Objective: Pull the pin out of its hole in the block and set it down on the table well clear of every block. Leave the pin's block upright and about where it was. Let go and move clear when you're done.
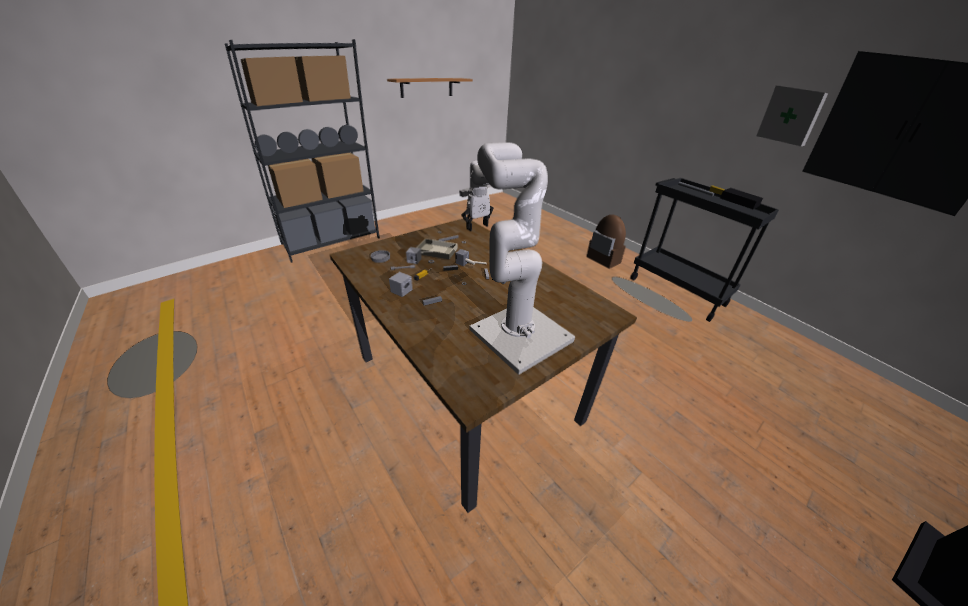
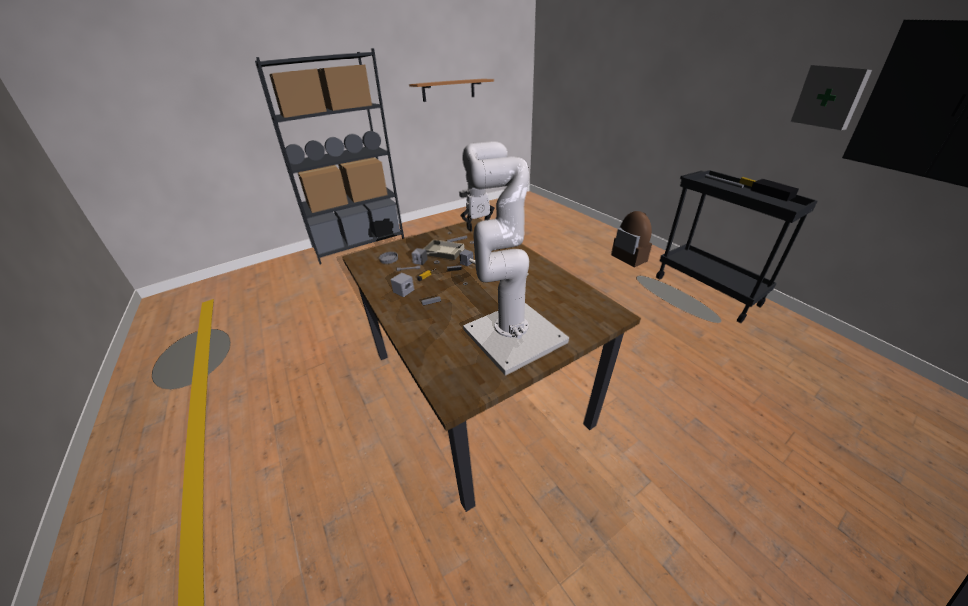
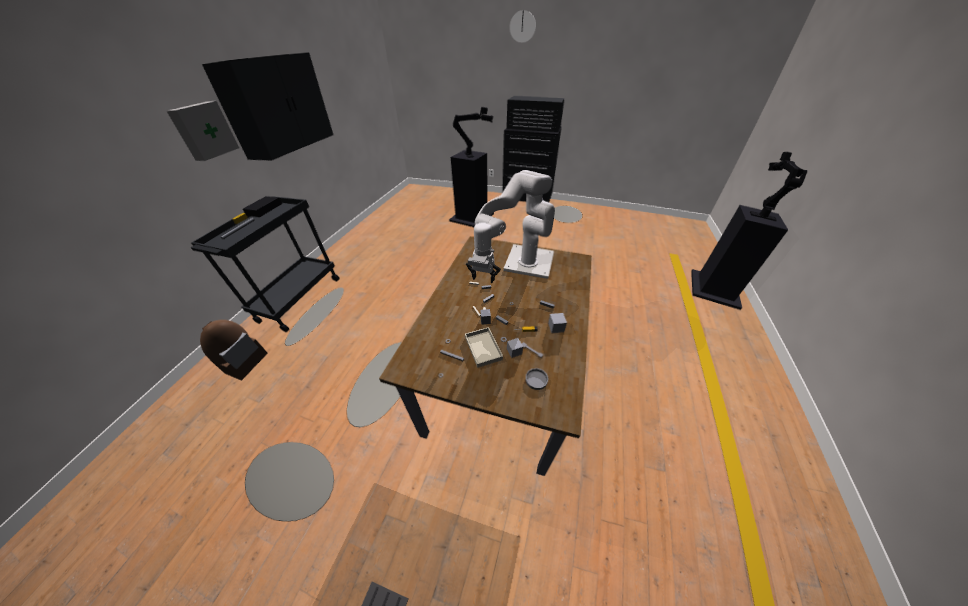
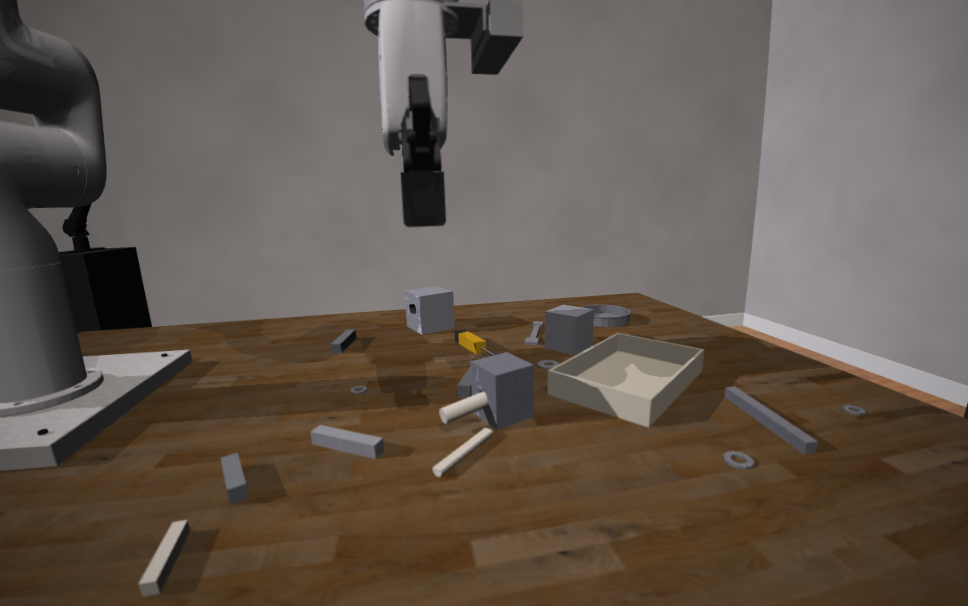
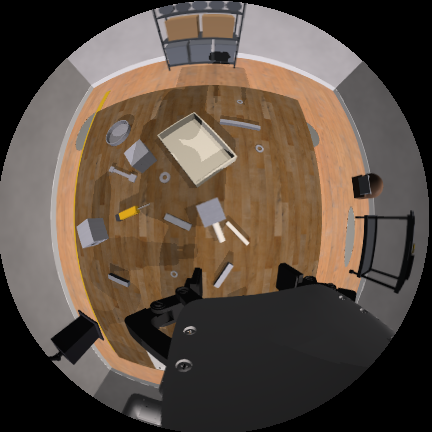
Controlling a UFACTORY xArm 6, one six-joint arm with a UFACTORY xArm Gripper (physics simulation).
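Where they show: gripper, fingertip midpoint: (image 1: 477, 227) (image 3: 483, 279) (image 4: 422, 224) (image 5: 241, 278); arm's base at its link origin: (image 1: 517, 326) (image 2: 511, 326) (image 3: 528, 261) (image 4: 40, 393).
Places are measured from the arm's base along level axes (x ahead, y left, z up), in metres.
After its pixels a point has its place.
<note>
The pin, a cream cylinder (image 4: 457, 409) @(z 0.003, x 0.511, y -0.056 m) (image 5: 218, 232) @(z 0.007, x 0.516, y -0.045 m), sticks out sideways from a hole in an upright grey block (image 4: 510, 389) @(z 0.017, x 0.565, y -0.042 m) (image 5: 211, 212) @(z 0.037, x 0.557, y -0.021 m) (image 3: 485, 316) @(z 0.033, x 0.578, y -0.009 m). A thinner cream rod (image 4: 462, 451) @(z -0.016, x 0.518, y -0.100 m) (image 5: 237, 233) @(z -0.016, x 0.519, y -0.093 m) lies loose on the table beside it. My gripper (image 5: 241, 278) @(z 0.185, x 0.489, y -0.064 m) (image 4: 423, 214) @(z 0.185, x 0.489, y -0.064 m) (image 3: 482, 275) @(z 0.185, x 0.489, y -0.064 m) (image 1: 478, 222) @(z 0.185, x 0.489, y -0.064 m) is open and empty, pointing down high above the table, on the robot-base side of the pin. A larger grey block with a hole (image 4: 434, 310) @(z 0.017, x 0.451, y 0.293 m) (image 5: 92, 232) @(z 0.039, x 0.448, y 0.292 m) and another grey block (image 4: 569, 328) @(z 0.017, x 0.666, y 0.161 m) (image 5: 140, 156) @(z 0.036, x 0.660, y 0.171 m) stand apart from the pin's block.
A cream tray (image 4: 600, 398) @(z -0.008, x 0.664, y -0.020 m) (image 5: 216, 171) @(z -0.009, x 0.659, y -0.015 m) stands near the pin's block. A dark grey bar (image 5: 177, 222) @(z -0.007, x 0.520, y 0.055 m) lies close beside that block. A grey bar (image 4: 347, 441) @(z -0.011, x 0.409, y -0.087 m) (image 5: 223, 275) @(z -0.009, x 0.407, y -0.079 m), a yellow screwdriver (image 4: 471, 342) @(z -0.008, x 0.519, y 0.184 m) (image 5: 128, 213) @(z -0.006, x 0.517, y 0.196 m) and a round dish (image 5: 118, 132) @(z -0.021, x 0.774, y 0.342 m) are also on the table.
</note>
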